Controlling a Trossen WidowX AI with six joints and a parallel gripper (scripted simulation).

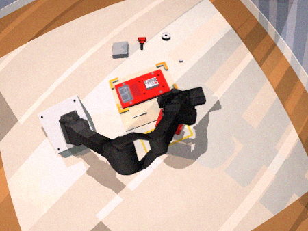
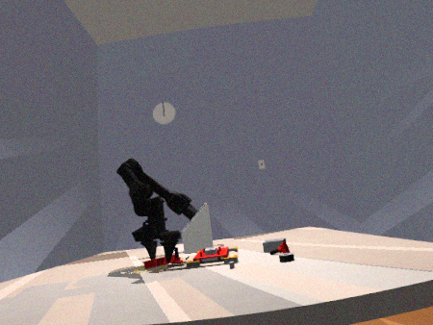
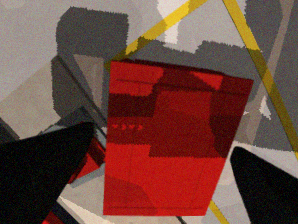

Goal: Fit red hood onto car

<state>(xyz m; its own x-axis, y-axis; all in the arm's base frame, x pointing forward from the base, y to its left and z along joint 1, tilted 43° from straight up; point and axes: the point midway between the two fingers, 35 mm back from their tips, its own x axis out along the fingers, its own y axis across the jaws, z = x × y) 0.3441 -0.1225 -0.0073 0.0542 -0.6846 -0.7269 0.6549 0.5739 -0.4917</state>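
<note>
My gripper tip is now right at the red hood. From my gripper tip the other things lie so: grey engine block (180 mm to the left, 10 mm behind, 10 mm above); then dark wheel (390 mm to the left, 150 mm ahead, 10 mm below); then orange-cornered jig (160 mm to the left, 40 mm behind, 10 mm below).
</note>
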